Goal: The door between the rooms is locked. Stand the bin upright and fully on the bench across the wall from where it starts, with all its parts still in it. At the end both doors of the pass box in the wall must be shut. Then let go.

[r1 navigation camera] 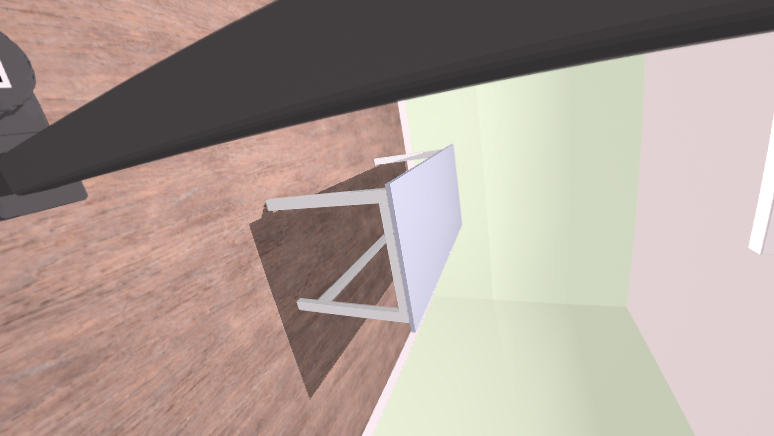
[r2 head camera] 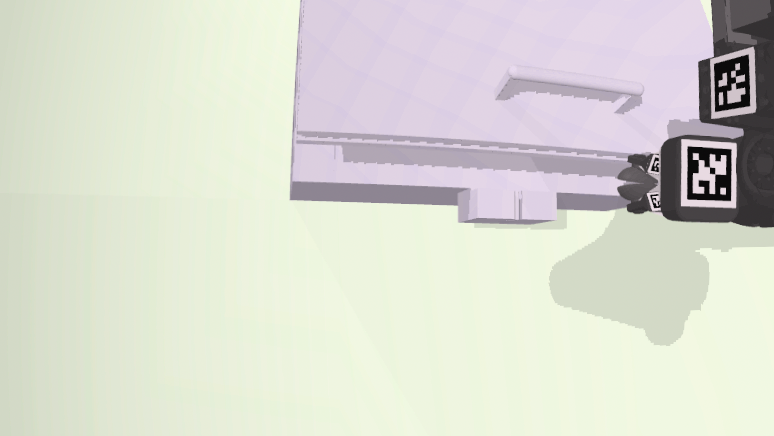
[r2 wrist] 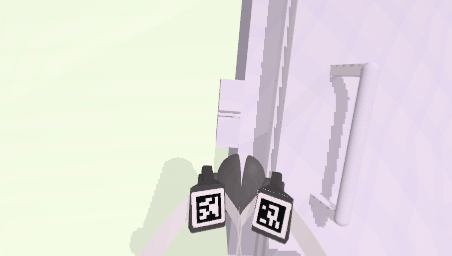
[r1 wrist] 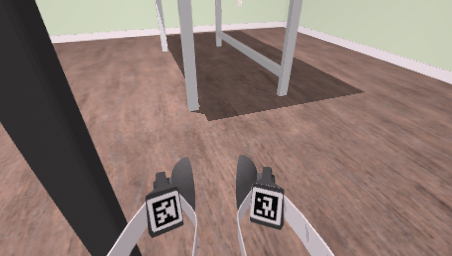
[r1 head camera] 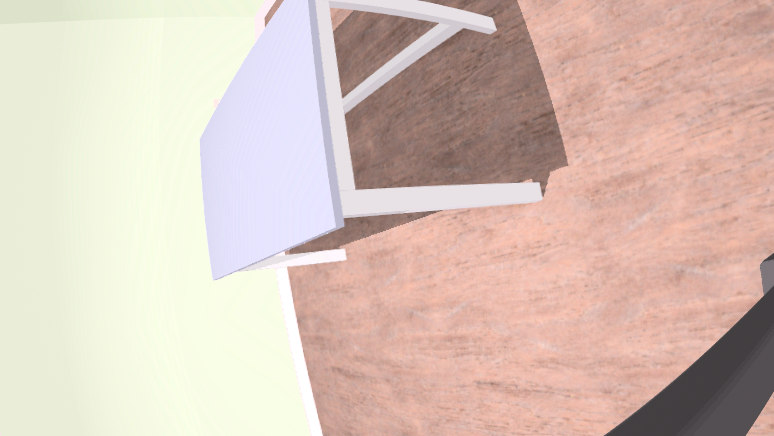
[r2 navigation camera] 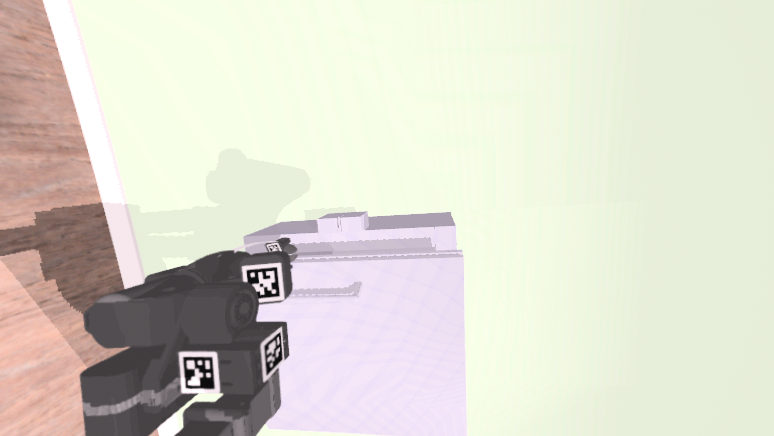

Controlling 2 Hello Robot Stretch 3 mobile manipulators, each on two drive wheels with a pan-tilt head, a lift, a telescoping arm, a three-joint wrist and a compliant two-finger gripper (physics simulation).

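Note:
A bench with a pale lavender top and white legs [r1 head camera: 265, 135] [r1 navigation camera: 427, 227] [r1 wrist: 188, 60] stands by a wall in r1's room. r1's gripper [r1 wrist: 215, 180] is open and empty, above the floor before the bench. The lilac pass box [r2 head camera: 379, 192] [r2 navigation camera: 411, 219] [r2 wrist: 245, 40] sits on r2's wall. Its door [r2 head camera: 406, 54] [r2 navigation camera: 379, 357] [r2 wrist: 410, 150], with a bar handle [r2 head camera: 576, 80] [r2 wrist: 357, 145], lies close to the frame; whether fully shut is unclear. r2's gripper [r2 head camera: 628, 183] [r2 navigation camera: 290, 249] [r2 wrist: 242, 175] is shut and empty beside the door's edge. The bin and the other door do not show.
A small two-part block [r2 head camera: 492, 204] [r2 navigation camera: 343, 222] [r2 wrist: 230, 95] juts from the pass box's edge near r2's fingertips. r1's dark mast [r1 navigation camera: 324, 70] [r1 wrist: 50, 110] crosses its views. A white-edged piece [r1 navigation camera: 763, 205] shows at the navigation view's right edge.

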